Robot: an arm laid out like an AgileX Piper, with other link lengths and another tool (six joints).
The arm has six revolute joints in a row. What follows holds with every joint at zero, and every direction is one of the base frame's.
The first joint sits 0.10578 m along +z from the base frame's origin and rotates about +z.
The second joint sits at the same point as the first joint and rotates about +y.
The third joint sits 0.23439 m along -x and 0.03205 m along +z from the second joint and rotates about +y.
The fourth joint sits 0.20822 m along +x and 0.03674 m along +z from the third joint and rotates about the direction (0.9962, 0, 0.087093).
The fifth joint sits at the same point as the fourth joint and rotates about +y.
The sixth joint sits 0.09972 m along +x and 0.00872 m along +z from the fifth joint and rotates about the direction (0.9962, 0, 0.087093).
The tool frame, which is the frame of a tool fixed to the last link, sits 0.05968 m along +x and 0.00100 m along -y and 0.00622 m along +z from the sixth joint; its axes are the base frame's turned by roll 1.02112, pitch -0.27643 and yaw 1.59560 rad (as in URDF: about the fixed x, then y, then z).
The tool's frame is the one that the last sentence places.
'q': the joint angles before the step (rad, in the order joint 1, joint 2, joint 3, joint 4, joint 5, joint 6). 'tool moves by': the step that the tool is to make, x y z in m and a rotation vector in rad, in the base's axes. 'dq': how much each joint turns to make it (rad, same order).
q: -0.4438 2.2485 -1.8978 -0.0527 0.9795 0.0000
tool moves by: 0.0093 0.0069 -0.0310 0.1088 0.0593 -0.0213
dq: 0.0000 0.1402 -0.1369 0.0759 0.0970 0.0001
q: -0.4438 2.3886 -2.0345 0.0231 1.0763 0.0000
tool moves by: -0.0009 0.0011 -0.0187 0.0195 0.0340 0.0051
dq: -0.0001 0.0486 -0.0107 0.0045 0.0014 -0.0066
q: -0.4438 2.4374 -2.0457 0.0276 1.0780 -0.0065
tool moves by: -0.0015 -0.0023 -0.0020 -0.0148 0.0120 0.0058
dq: 0.0000 0.0044 0.0002 -0.0194 -0.0001 0.0001
